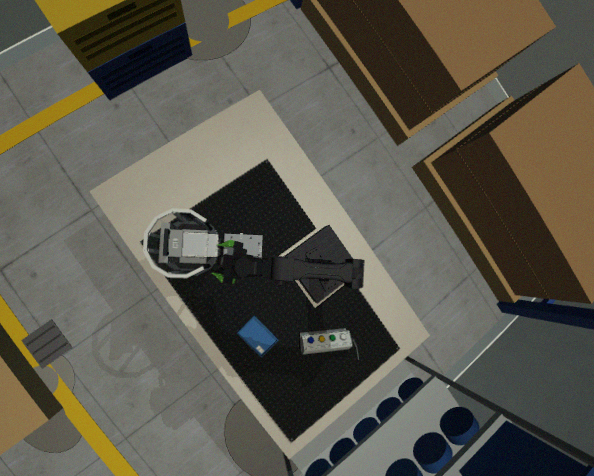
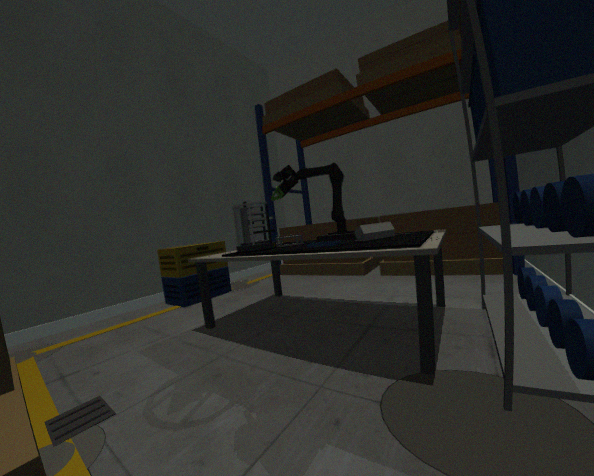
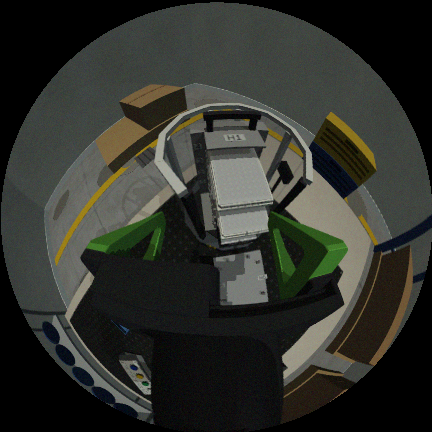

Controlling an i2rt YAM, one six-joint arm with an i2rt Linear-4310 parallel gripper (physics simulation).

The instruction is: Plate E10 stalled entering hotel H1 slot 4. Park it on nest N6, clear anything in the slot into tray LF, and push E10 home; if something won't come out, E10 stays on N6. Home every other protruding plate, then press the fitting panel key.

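Places are measured from the arm's base along level axes (x back, y down, z right), in millimetres.
Pixels of known places: gripper, fingertip midpoint: [image 1: 215,258] [image 2: 271,199] [image 3: 216,217]; arm's base, origin of the base link: [image 2: 342,233].
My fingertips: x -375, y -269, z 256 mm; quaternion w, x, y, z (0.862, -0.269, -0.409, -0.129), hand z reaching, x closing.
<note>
Ahead of a thing's pixels: the offset from my fingertips to its top centre. "pt": to the spot under its first point.
Hotel H1 {dy -3, dx -80, dz +109 mm} [image 1: 174,244] [image 3: 234,137] [image 2: 257,220] stands at the table's left end. The top plate {dy +65, dx -60, dz +93 mm} [image 1: 200,245] [image 3: 241,180], presumably E10 in slot 4, sticks out of its front; its label cannot be read. A lower plate {dy +105, dx -31, dz +78 mm} [image 3: 244,221] protrudes further, with more edges beneath. The flat grey nest {dy +230, dx +108, dz -6 mm} [image 1: 254,241] [image 3: 250,287], presumably N6, lies in front of the hotel, with no plate seen on it. My gripper [image 1: 223,260] [image 2: 278,194] [image 3: 216,217] is open and empty, above and in front of the hotel. A blue tray {dy +289, dx -19, dz -378 mm} [image 1: 257,334] [image 3: 121,327], presumably LF, lies on the mat. The key panel {dy +222, dx +231, dz -554 mm} [image 1: 326,341] [image 2: 375,231] [image 3: 135,372] has blue, yellow, green and white keys.
A pale ring guard [image 1: 146,240] [image 3: 161,145] curves around the hotel, open toward the nest, on dark posts. The arm's base plate [image 1: 327,240] sits at the mat's far edge. A cable {pt dy +300, dx +344, dz -682 mm} [image 1: 356,350] leaves the panel's right end.
</note>
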